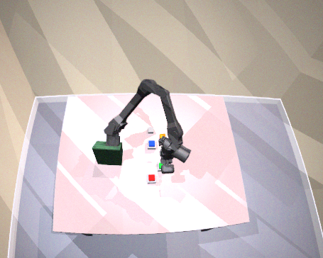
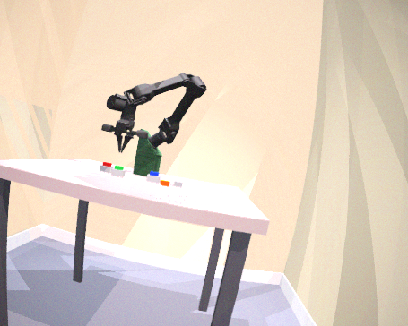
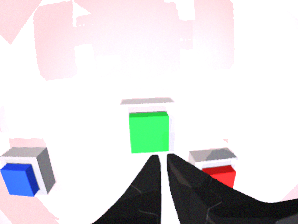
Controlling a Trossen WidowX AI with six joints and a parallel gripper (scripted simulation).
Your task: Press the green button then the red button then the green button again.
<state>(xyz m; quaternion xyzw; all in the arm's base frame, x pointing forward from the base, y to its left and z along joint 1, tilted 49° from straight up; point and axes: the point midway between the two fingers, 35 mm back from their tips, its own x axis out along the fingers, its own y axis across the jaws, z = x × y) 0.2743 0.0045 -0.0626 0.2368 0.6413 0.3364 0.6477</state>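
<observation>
My gripper tip is now 1 cm past the green button and 6 cm above it. The rest, counted from my gripper tip: blue button: 7 cm behind, 13 cm to the left, 6 cm below; red button: 6 cm behind, 7 cm to the right, 6 cm below.
</observation>
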